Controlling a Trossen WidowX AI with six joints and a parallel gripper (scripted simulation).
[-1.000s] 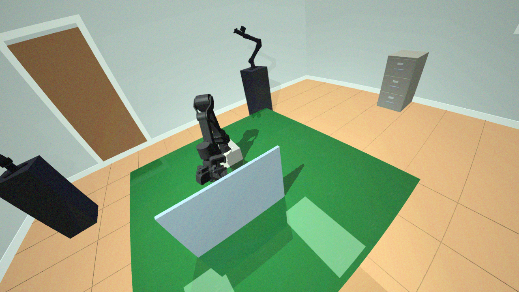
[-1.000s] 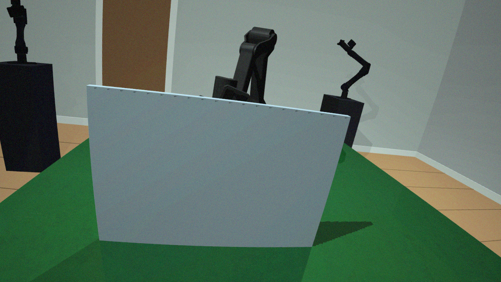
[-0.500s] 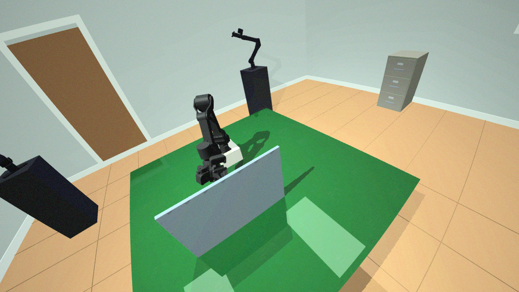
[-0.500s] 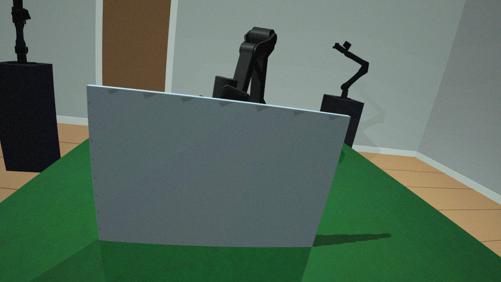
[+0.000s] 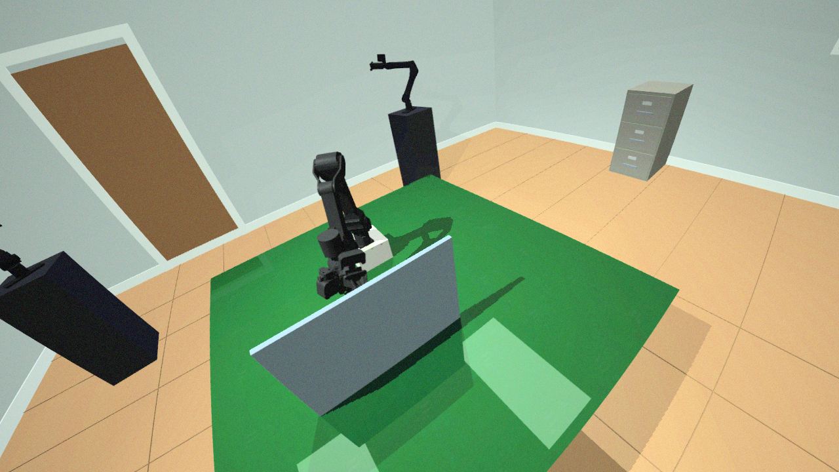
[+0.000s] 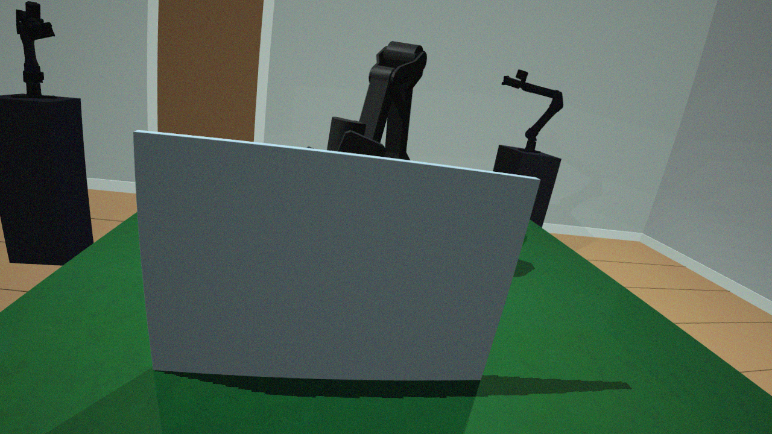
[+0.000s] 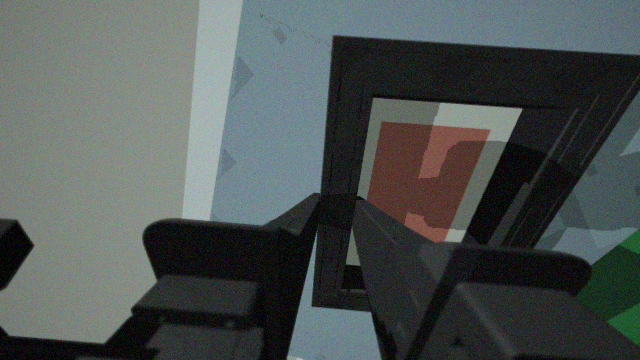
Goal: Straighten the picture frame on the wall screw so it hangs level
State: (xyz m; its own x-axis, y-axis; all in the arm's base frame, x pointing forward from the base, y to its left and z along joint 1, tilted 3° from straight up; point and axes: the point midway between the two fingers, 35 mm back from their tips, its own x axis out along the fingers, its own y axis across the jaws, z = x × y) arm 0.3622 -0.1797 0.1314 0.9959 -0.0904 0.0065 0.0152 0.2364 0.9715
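The picture frame is 1 cm ahead of my gripper tip, 1 cm to the right of it and 5 cm below it. The rest, counted from my gripper tip: wall panel: 2 cm ahead, 7 cm below.
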